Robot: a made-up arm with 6 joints. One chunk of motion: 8 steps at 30 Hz.
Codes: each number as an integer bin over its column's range. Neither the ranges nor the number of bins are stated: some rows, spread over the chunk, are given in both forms.
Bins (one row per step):
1: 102 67 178 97 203 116
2: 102 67 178 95 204 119
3: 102 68 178 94 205 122
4: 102 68 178 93 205 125
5: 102 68 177 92 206 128
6: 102 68 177 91 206 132
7: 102 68 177 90 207 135
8: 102 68 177 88 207 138
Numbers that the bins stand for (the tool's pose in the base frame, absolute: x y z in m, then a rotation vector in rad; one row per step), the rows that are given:
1: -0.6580 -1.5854 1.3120 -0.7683 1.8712 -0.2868
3: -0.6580 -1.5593 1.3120 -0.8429 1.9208 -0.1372
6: -0.6580 -1.5593 1.2859 -0.9175 1.9456 0.1122
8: -0.6580 -1.5593 1.2859 -0.9921 1.9704 0.2619
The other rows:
2: -0.6580 -1.5854 1.3120 -0.8180 1.8960 -0.2120
4: -0.6580 -1.5593 1.3120 -0.8678 1.9208 -0.0624
5: -0.6580 -1.5593 1.2859 -0.8926 1.9456 0.0125
7: -0.6580 -1.5593 1.2859 -0.9424 1.9704 0.1871

